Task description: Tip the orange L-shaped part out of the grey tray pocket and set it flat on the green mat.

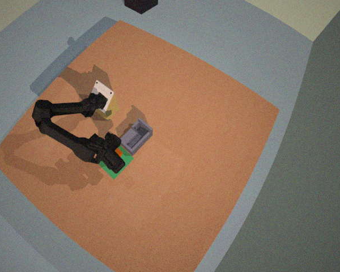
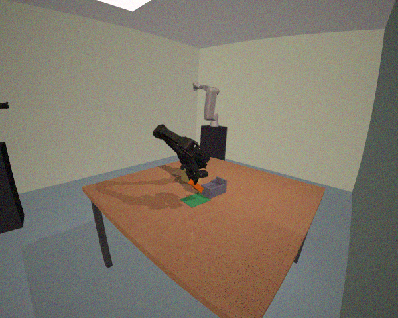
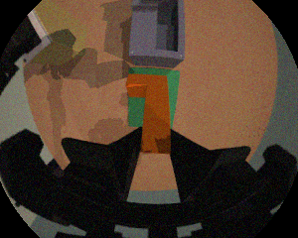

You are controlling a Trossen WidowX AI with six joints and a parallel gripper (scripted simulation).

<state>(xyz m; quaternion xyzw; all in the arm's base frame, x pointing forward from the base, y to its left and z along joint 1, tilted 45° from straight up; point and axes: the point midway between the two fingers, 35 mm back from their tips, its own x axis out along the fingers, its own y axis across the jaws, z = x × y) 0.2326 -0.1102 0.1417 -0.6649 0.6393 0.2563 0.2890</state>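
Right now my gripper tip is 130 mm above the green mat and 20 mm to the right of it. Also, from my gripper tip: orange L-shaped part (30 mm to the left, 30 mm below, 10 mm behind).
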